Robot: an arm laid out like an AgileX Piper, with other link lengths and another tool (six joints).
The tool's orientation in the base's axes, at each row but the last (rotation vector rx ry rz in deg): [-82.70, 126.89, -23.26]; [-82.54, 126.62, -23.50]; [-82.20, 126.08, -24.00]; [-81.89, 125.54, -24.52]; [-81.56, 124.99, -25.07]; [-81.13, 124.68, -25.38]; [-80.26, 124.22, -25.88]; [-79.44, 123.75, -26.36]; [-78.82, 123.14, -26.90]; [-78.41, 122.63, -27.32]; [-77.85, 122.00, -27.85]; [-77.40, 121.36, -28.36]
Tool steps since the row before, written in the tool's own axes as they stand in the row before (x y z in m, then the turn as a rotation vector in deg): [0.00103, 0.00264, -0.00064, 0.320, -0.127, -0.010]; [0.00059, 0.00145, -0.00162, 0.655, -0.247, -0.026]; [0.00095, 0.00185, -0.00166, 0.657, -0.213, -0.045]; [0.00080, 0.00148, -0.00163, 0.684, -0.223, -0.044]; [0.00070, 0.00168, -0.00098, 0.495, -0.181, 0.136]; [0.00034, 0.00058, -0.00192, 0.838, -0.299, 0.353]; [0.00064, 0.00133, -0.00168, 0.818, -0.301, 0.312]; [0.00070, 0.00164, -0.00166, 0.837, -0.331, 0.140]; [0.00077, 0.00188, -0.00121, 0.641, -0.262, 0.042]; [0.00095, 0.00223, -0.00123, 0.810, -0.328, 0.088]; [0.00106, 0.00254, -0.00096, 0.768, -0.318, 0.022]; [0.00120, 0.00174, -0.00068, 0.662, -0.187, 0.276]
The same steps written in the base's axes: [-0.00274, 0.00012, -0.00095, -0.016, -0.344, 0.000]; [-0.00219, 0.00004, 0.00054, -0.045, -0.699, -0.002]; [-0.00264, -0.00013, 0.00027, -0.083, -0.687, -0.003]; [-0.00230, -0.00014, 0.00043, -0.083, -0.716, -0.005]; [-0.00206, 0.00004, -0.00022, 0.049, -0.526, -0.132]; [-0.00165, -0.00008, 0.00119, 0.148, -0.887, -0.328]; [-0.00218, -0.00004, 0.00050, 0.132, -0.869, -0.289]; [-0.00242, 0.00005, 0.00027, 0.045, -0.899, -0.140]; [-0.00235, 0.00009, -0.00028, 0.001, -0.692, -0.050]; [-0.00266, 0.00007, -0.00053, 0.020, -0.873, -0.093]; [-0.00274, 0.00011, -0.00099, -0.014, -0.831, -0.036]; [-0.00204, -0.00035, -0.00081, 0.092, -0.680, -0.279]
